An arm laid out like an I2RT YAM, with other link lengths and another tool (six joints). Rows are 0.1 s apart.
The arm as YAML. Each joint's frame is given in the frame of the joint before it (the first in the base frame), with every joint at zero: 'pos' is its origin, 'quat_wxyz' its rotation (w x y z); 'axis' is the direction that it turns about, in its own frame. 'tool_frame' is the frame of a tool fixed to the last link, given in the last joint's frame.
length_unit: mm
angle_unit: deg
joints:
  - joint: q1
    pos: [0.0, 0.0, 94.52]
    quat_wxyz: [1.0, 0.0, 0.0, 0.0]
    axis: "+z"
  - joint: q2
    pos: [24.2, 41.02, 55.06]
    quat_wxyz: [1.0, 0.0, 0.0, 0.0]
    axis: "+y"
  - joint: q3
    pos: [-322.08, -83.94, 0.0]
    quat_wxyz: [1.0, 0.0, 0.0, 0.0]
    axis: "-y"
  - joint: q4
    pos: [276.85, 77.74, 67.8]
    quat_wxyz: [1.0, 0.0, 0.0, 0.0]
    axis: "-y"
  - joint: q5
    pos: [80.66, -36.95, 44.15]
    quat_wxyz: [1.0, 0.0, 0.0, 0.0]
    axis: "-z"
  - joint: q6
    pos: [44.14, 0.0, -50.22]
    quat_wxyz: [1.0, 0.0, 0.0, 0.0]
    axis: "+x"
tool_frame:
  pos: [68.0, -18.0, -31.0]
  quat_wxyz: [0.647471, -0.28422, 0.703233, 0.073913]
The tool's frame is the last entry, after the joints.
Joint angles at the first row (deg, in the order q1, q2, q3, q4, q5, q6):
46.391 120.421 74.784 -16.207 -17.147 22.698
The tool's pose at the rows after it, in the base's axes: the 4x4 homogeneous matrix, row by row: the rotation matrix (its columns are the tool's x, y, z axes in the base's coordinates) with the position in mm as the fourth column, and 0 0 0 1 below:
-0.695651, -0.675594, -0.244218, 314.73; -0.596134, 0.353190, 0.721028, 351.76; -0.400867, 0.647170, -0.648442, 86.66; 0, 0, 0, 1
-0.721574, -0.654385, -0.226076, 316.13; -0.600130, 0.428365, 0.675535, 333.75; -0.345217, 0.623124, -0.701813, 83.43; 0, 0, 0, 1
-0.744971, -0.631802, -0.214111, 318.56; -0.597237, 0.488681, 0.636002, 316.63; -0.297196, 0.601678, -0.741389, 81.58; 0, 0, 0, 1
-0.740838, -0.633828, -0.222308, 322.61; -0.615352, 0.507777, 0.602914, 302.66; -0.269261, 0.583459, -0.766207, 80.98; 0, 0, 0, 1
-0.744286, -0.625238, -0.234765, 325.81; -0.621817, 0.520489, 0.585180, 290.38; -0.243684, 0.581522, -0.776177, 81.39; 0, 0, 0, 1
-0.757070, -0.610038, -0.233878, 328.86; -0.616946, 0.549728, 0.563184, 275.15; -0.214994, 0.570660, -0.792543, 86.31; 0, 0, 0, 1
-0.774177, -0.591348, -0.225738, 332.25; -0.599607, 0.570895, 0.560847, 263.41; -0.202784, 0.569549, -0.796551, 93.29; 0, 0, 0, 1
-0.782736, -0.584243, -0.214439, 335.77; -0.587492, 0.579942, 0.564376, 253.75; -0.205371, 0.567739, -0.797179, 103.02; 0, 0, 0, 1
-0.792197, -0.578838, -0.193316, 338.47; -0.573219, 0.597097, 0.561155, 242.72; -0.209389, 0.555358, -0.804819, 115.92; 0, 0, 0, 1
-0.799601, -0.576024, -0.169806, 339.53; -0.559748, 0.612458, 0.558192, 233.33; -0.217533, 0.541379, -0.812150, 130.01; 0, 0, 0, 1
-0.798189, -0.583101, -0.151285, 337.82; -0.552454, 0.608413, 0.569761, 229.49; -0.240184, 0.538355, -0.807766, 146.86; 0, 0, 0, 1
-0.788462, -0.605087, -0.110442, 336.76; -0.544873, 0.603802, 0.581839, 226.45; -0.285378, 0.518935, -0.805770, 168.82; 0, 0, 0, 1
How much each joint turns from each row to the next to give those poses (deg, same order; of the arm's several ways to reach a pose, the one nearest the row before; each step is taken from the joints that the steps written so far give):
-0.480 -0.087 -0.001 -3.387 4.088 0.001
-0.962 -0.001 -0.001 -3.716 2.994 -0.044
-1.203 0.000 0.001 -3.126 2.229 -0.110
-1.245 -0.022 0.021 -2.098 1.006 -2.142
-1.355 -0.110 0.000 -1.815 0.000 -1.464
-1.508 -0.719 0.024 -2.534 0.874 -0.787
-1.464 -0.985 0.021 -1.727 0.175 -0.043
-1.290 -1.399 0.000 -1.290 0.022 -0.416
-1.202 -1.878 0.001 -1.661 0.808 -0.196
-0.896 -2.077 -0.001 -1.595 0.918 0.000
-0.306 -2.514 -0.001 -1.180 0.001 0.000
-0.023 -3.302 0.000 -0.613 0.895 0.021

